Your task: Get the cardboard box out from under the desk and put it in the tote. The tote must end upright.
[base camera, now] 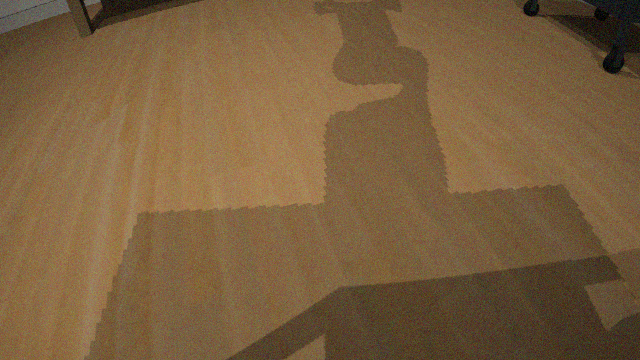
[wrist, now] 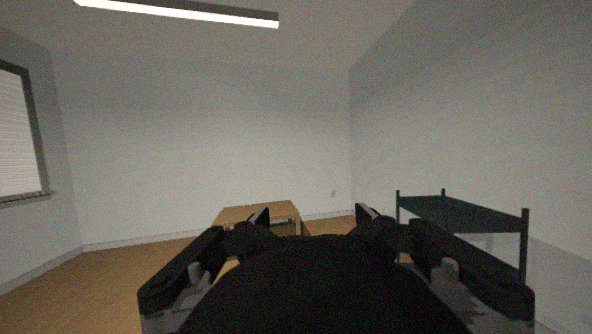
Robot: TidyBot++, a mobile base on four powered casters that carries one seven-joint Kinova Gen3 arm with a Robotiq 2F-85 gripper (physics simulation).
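Frame: origin at the arm's base, x ahead, y left, z up, level; metres.
Where they show: gripper, fingertip midpoint: (wrist: 311, 214).
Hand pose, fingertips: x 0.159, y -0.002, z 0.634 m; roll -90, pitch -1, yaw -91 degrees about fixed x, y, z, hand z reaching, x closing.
Observation:
Each offset is from my fingertips to the top centre of the thing. "spot": to the spot under its first point. Level surfaces: height alone.
The wooden desk (wrist: 265, 209) stands ahead, in front of the far wall, in the wrist view. One of its legs @(spot: dx +1.293, dy +0.946, dz -0.956 m) (base camera: 80, 19) shows at the top left of the base view. The space under the desk is dark and partly hidden by my fingers, so I cannot tell whether the cardboard box is there. The tote does not show in either view. My gripper (wrist: 311, 214) is open, with its two fingertips wide apart and nothing between them. It points level across the room, well short of the desk.
A dark teal cart (wrist: 524, 245) stands to the right, near the right wall. Dark casters @(spot: dx +0.655, dy -0.690, dz -0.995 m) (base camera: 613, 60) show at the top right of the base view. A window (wrist: 17, 135) is on the left wall. The arm's shadow lies on the wooden floor @(dz -1.030 m) (base camera: 225, 125) ahead of the base.

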